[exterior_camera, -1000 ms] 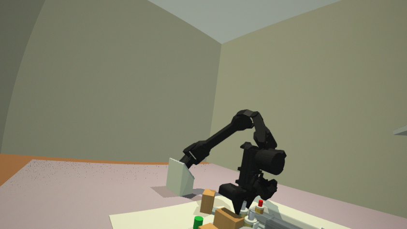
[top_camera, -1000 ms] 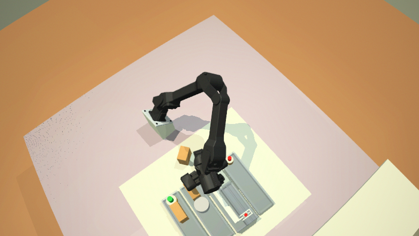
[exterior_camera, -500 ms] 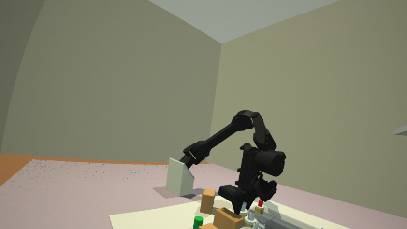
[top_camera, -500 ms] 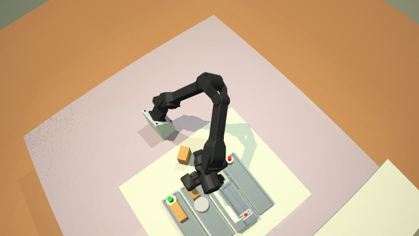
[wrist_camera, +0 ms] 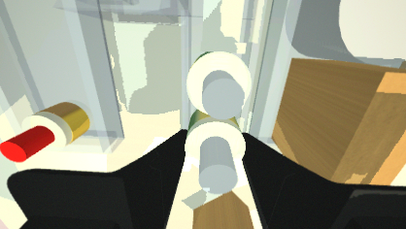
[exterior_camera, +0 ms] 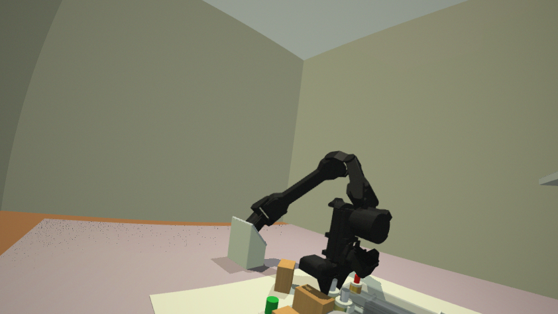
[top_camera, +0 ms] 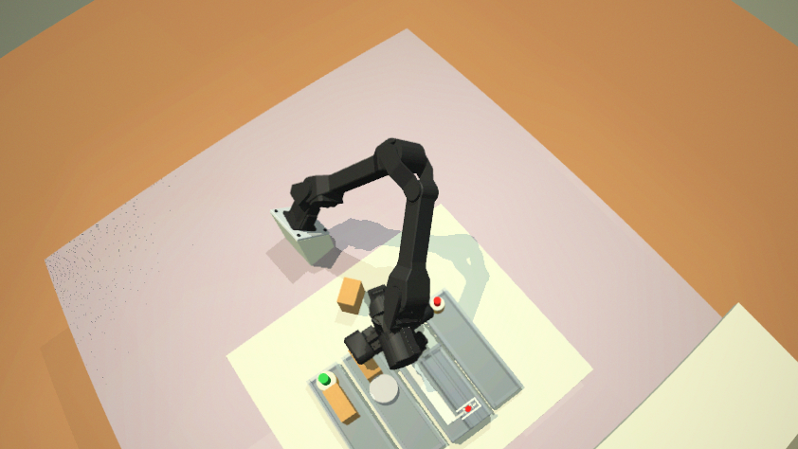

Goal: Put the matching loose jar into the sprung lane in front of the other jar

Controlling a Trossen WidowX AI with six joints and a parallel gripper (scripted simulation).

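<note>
The lane lies 140 mm ahead of my gripper tip, 30 mm to the left of it and 20 mm below it. Round my gripper tip: red mark: 220 mm ahead, 50 mm to the left, 30 mm above.
</note>
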